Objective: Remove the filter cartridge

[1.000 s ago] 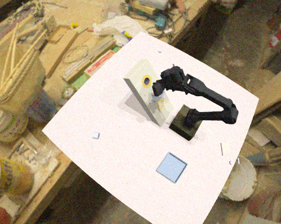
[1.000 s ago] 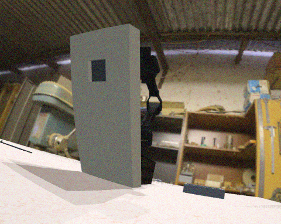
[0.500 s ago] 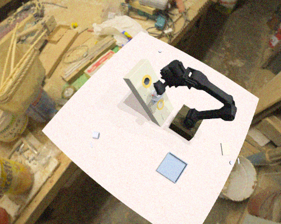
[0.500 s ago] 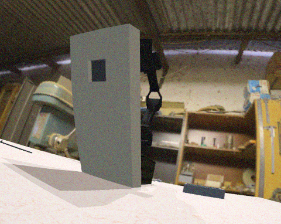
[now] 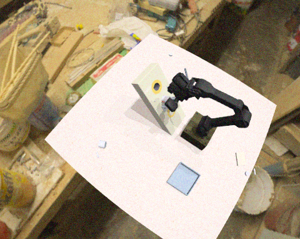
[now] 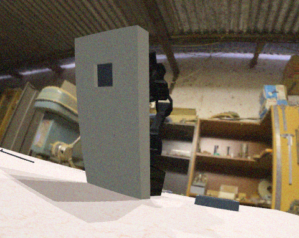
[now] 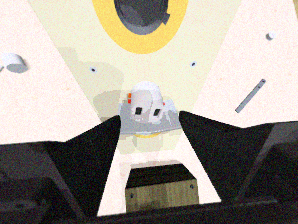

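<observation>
My gripper tip is 2 cm short of the round white filter cartridge and 3 cm above it. Also, from my gripper tip: blue tray 30 cm behind, 30 cm to the left, 24 cm below; then pale card 59 cm behind, 24 cm below; then grey bracket 1 cm ahead, 7 cm below.
</observation>
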